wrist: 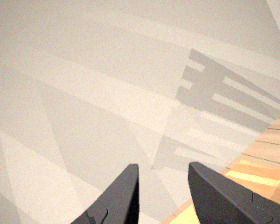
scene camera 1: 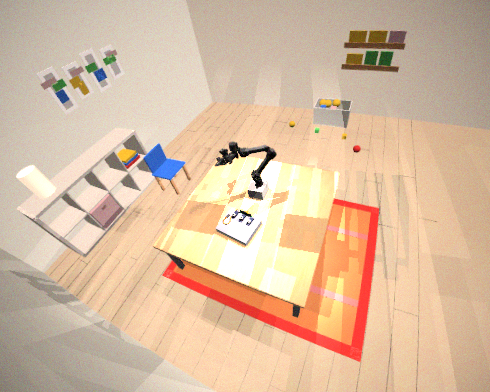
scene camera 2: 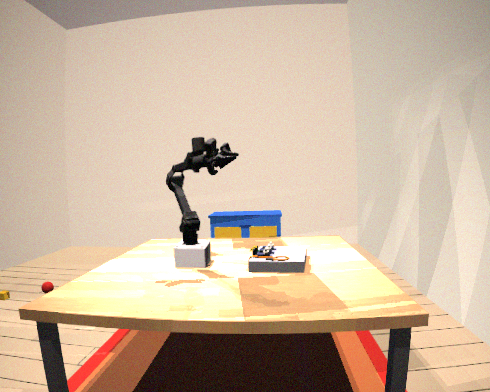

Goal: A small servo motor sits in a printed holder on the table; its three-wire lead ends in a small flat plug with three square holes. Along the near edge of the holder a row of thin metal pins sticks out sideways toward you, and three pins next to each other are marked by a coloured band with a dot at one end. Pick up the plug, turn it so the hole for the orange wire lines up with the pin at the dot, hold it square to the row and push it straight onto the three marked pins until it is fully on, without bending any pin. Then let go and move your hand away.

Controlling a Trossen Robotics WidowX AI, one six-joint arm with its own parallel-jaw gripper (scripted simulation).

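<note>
A printed holder, in sight. My gripper, too; visible in the wrist view as well.
</note>
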